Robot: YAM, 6 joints.
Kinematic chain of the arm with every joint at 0, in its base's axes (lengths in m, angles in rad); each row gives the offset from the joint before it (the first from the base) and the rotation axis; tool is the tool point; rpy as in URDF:
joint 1: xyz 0 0 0.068 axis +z
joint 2: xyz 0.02 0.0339 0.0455 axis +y
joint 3: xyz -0.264 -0.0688 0 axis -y
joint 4: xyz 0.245 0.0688 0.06 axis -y
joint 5: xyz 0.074 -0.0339 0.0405 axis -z
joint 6: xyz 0.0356 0 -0.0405 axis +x
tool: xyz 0 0 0 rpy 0 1.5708 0
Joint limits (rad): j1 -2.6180..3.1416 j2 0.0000..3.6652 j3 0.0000..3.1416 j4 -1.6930..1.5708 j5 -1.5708..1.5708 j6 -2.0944..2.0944
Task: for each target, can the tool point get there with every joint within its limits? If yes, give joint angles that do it. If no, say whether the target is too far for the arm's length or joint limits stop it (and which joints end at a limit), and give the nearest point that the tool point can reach.
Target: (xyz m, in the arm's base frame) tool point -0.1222 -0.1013 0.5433
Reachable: yes | joints 0.6664 0.3099 1.3284 0.5959 0.1155 -0.8821
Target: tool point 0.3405 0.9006 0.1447
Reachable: no: too far | nearest point 0.2283 0.6038 0.1342 | short by 0.317 m
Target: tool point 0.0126 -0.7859 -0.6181
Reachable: no: too far | nearest point 0.0079 -0.4901 -0.2880 | short by 0.443 m
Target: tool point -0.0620 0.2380 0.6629
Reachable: yes | joints 1.7860 1.6425 2.4800 -0.2067 -0.2768 -0.7894
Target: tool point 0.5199 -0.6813 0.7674
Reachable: no: too far | nearest point 0.3113 -0.4080 0.4988 | short by 0.436 m
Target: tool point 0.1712 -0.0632 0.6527
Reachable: yes | joints -0.2006 1.5962 2.6764 -0.7532 0.8975 1.0530
